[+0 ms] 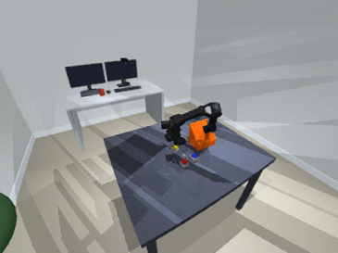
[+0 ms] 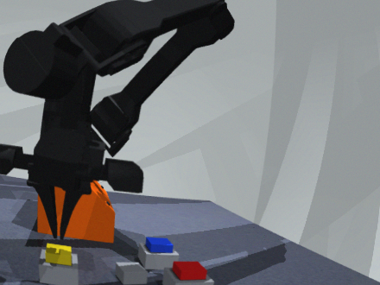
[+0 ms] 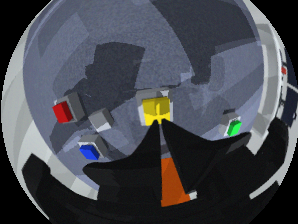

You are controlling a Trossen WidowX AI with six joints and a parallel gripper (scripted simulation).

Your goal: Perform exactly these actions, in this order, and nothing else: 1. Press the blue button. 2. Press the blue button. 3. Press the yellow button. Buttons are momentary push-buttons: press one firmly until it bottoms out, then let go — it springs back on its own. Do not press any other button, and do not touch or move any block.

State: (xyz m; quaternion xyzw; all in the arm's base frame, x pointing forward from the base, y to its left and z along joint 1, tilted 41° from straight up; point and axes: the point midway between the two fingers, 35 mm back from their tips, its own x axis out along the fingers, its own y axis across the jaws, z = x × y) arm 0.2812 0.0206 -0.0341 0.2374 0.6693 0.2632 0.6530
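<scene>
My gripper tip is now 20 mm above the yellow button. The rest, counted from my gripper tip: grey block 90 mm to the left, 40 mm below, 10 mm behind; then red button 160 mm to the left, 20 mm below, 20 mm ahead; then blue button 140 mm to the left, 80 mm behind, 20 mm below.
</scene>
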